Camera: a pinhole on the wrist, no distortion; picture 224 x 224 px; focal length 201.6 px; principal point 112.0 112.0 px. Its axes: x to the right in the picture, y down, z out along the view. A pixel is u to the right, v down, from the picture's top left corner.
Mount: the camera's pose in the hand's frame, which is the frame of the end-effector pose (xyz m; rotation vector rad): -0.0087 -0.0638 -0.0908 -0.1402 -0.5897 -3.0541
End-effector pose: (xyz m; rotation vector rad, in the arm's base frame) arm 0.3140 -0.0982 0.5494 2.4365 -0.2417 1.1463
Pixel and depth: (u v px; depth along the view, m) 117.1 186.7 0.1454
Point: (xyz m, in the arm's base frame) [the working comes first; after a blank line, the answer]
In the camera's frame: 0.0037 0.0539 0.1454

0.3793 -0.0741 0.4966
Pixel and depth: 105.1 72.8 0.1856
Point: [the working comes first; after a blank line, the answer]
In the camera's frame: -0.0064 -0.0361 0.1856

0.3545 -0.1629 0.5326
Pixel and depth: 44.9 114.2 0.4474
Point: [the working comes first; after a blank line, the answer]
In the camera's frame: -0.1489 0.0049 0.4474

0.6086 -0.3237 0.5411
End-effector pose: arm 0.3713 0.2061 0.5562 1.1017 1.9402 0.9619
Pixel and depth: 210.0 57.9 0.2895
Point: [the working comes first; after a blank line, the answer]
In the camera's frame: 0.1407 -0.0777 0.2895

0.6003 0.1748 0.6027
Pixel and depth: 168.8 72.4 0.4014
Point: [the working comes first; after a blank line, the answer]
In the camera's frame: 0.1131 -0.0788 0.4014

0.6861 0.2494 0.5835
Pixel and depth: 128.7 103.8 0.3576
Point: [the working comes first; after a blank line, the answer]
In the camera's frame: 0.0296 -0.0145 0.3576

0.6046 0.2894 0.5143
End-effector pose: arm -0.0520 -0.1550 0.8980 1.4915 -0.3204 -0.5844
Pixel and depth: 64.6 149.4 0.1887
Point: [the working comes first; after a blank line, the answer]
In the camera's frame: -0.0444 0.0350 0.1887

-0.0630 -0.2606 0.8717
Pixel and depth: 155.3 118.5 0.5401
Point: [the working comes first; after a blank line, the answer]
In the camera's frame: 0.1160 0.0174 0.5401

-0.3277 -0.4708 1.0595
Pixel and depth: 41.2 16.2 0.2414
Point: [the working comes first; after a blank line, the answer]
In the camera's frame: -0.0848 -0.1147 0.2414

0.0004 -0.2761 1.0219
